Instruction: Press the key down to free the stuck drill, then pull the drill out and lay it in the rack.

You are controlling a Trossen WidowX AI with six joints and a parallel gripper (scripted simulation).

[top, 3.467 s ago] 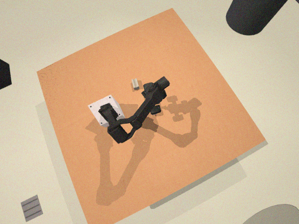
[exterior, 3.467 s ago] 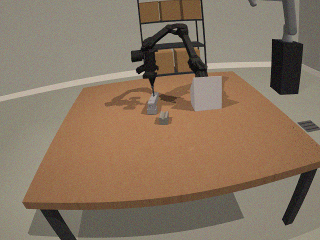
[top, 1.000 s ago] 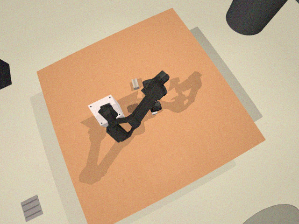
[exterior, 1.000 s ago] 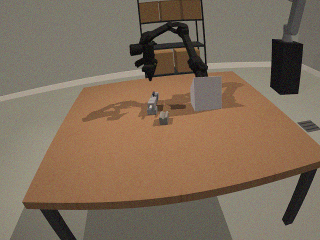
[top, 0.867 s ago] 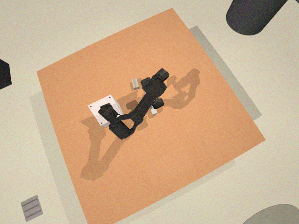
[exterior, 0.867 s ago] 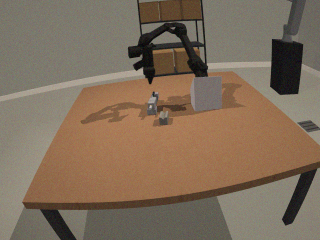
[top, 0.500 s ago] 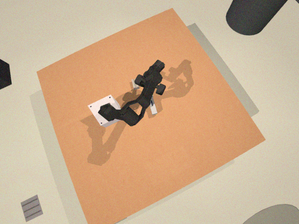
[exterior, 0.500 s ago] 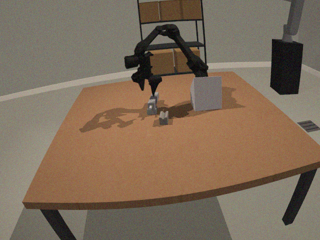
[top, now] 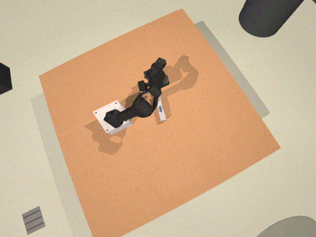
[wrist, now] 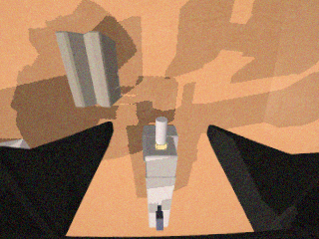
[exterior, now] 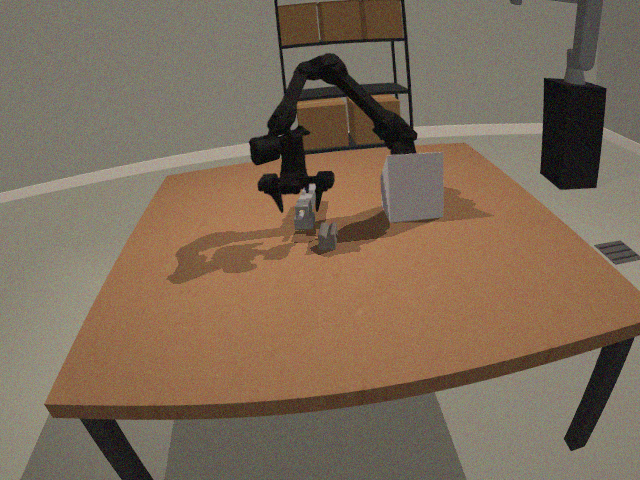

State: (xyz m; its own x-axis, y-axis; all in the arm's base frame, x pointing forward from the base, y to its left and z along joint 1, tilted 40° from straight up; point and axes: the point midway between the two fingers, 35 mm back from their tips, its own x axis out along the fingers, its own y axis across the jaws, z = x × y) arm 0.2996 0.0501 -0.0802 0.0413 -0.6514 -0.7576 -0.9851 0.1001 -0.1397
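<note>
The drill lies 1 cm behind my gripper tip, 6 cm to the right of it and 2 cm below it. From my gripper tip the other things lie so: light grey fixture block (1 cm behind, 12 cm to the right, 3 cm below); blue key (2 cm behind, 15 cm to the right, 2 cm below); grey v-notched rack (7 cm behind, 5 cm to the left, 5 cm below).
</note>
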